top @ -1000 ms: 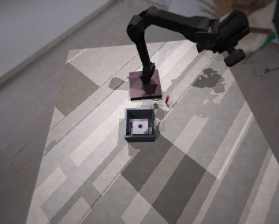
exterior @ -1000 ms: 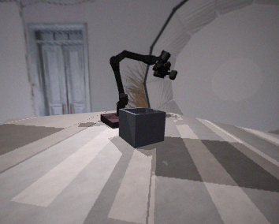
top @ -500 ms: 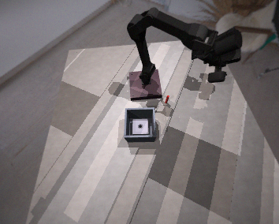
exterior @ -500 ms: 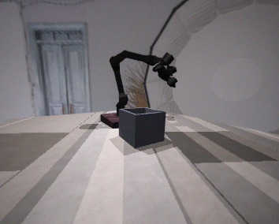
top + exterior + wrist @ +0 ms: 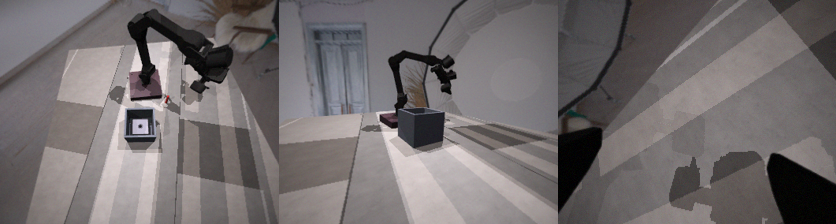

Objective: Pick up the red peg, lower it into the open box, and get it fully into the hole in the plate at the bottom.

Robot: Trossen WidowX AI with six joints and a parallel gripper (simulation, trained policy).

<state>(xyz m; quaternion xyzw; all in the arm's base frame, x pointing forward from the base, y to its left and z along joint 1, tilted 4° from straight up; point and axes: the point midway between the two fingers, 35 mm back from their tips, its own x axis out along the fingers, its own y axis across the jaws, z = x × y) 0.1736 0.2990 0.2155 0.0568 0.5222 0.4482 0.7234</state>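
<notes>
Now: gripper tip 20 cm to the left of the red peg, 20 cm above it and 2 cm past it. The rest, counted from my gripper tip: pale plate 38 cm to the right, 19 cm below, 14 cm ahead.
</notes>
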